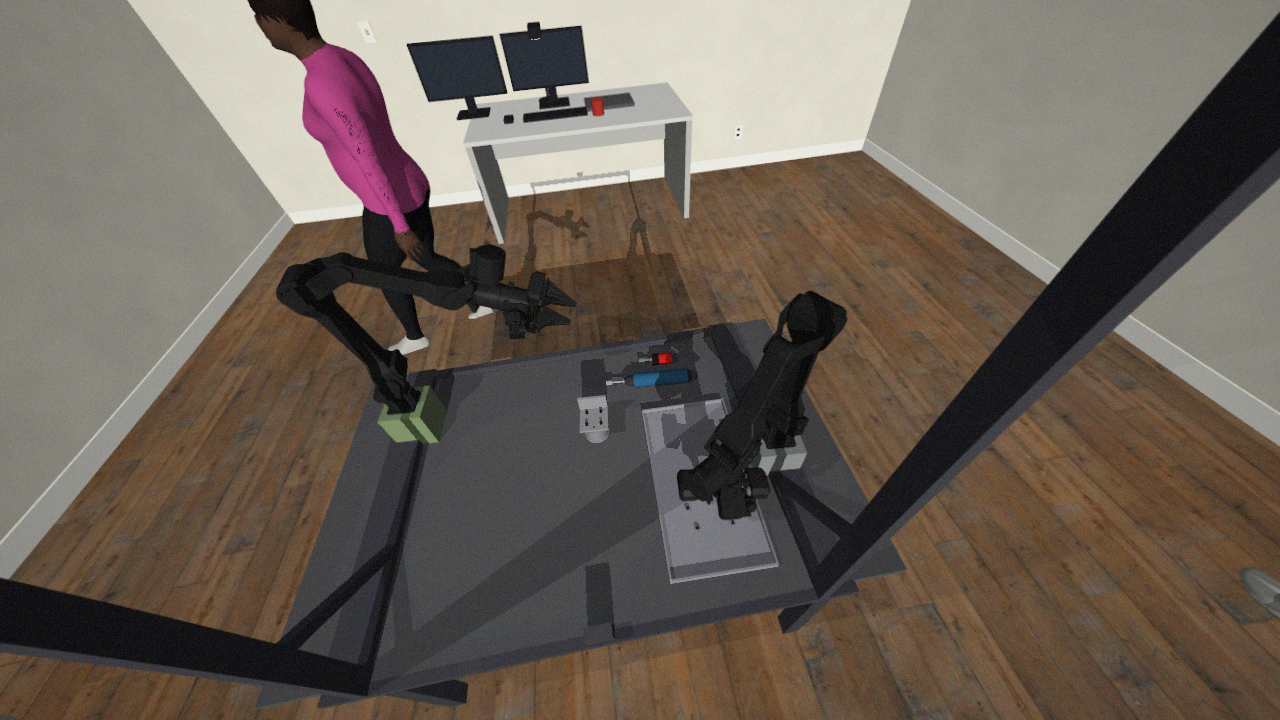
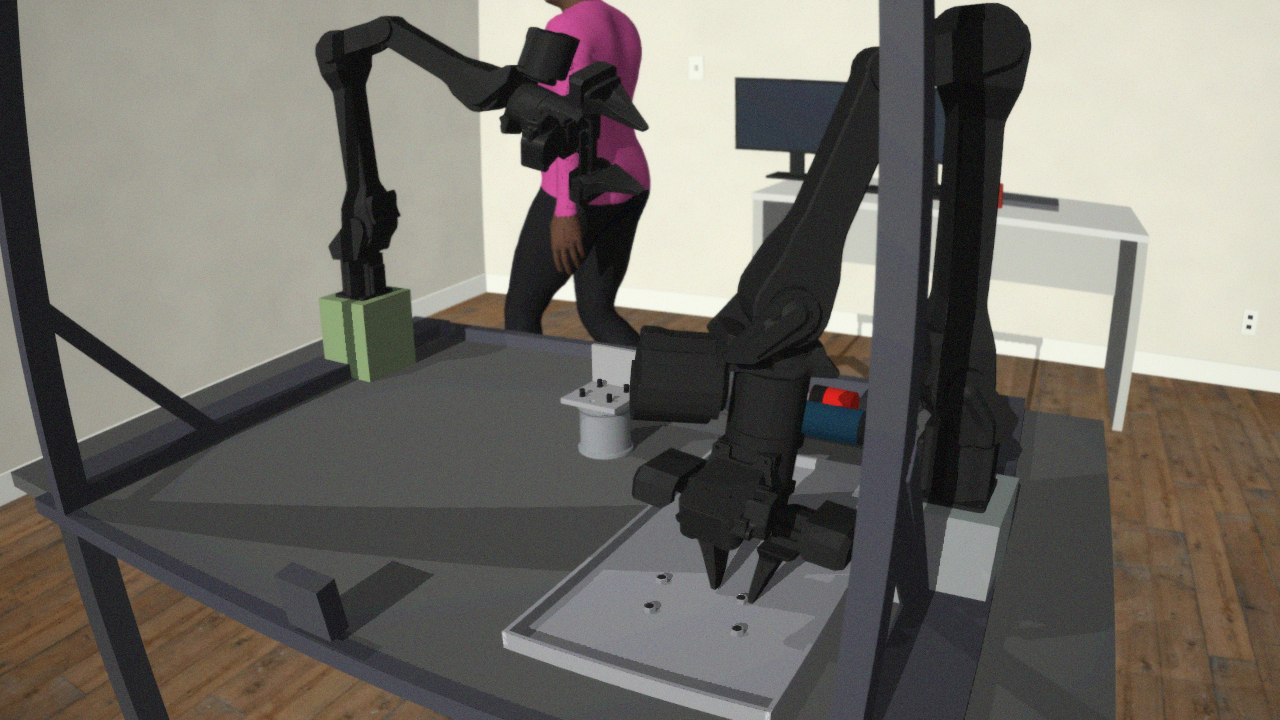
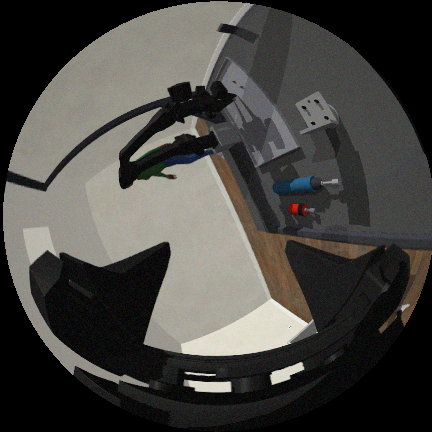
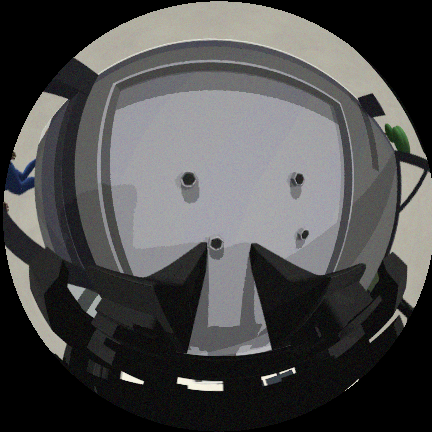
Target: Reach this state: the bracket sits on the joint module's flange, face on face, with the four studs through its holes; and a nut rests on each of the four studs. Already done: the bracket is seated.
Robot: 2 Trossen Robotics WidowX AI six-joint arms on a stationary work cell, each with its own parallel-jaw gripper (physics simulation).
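Frame: origin at the left arm's base, x left, y back, z up, level; metres.
Seen in the pictures: left gripper, fingertip midpoint: [image 1: 573, 313] [image 2: 644, 161] [image 3: 229, 248]; right gripper, fingertip midpoint: [image 1: 715, 502] [image 2: 733, 594] [image 3: 234, 97] [image 4: 228, 248]; left arm's base at its link origin: [image 1: 404, 403] [image 2: 364, 293]; right arm's base at its link origin: [image 1: 777, 435] [image 2: 955, 490] [image 3: 212, 139].
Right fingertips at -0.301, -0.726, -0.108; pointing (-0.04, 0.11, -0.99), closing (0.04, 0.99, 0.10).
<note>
Offsets run from my right fingertips to a thing's top centre, as dx, dy, dz.
The bracket [image 1: 593, 402] [image 2: 612, 362] [image 3: 315, 112] sits on the joint module @(+0.223, +0.261, +0.069) [image 1: 597, 437] [image 2: 605, 436], its flat plate on the flange and dark stud ends showing through its holes. No nut shows on the studs. Several loose nuts, among them a front one @(-0.049, -0.025, +0.003) [image 2: 738, 629], a far-left one @(-0.006, +0.065, +0.003) [image 2: 662, 578] and a large-looking one [image 4: 188, 179], lie apart on the tray @(+0.062, +0.023, +0.010) [image 1: 725, 573] [image 2: 626, 677]. My right gripper [image 2: 733, 594] [image 4: 228, 248] is partly open and empty, pointing down above the tray; one nut @(-0.006, -0.009, +0.003) [image 4: 216, 243] appears beside its left-hand fingertip. My left gripper [image 1: 571, 311] [image 2: 644, 160] [image 3: 229, 248] is wide open and empty, high beyond the table's back edge.
A blue-handled tool @(+0.369, +0.110, +0.035) [image 1: 660, 377] [image 2: 832, 422] [image 3: 300, 185] and a smaller red one @(+0.443, +0.082, +0.028) [image 1: 662, 358] [image 3: 298, 209] lie behind the tray. Dark frame posts [image 2: 902, 268] rise at the table's near corners. A person in pink [image 1: 358, 134] stands behind the table.
</note>
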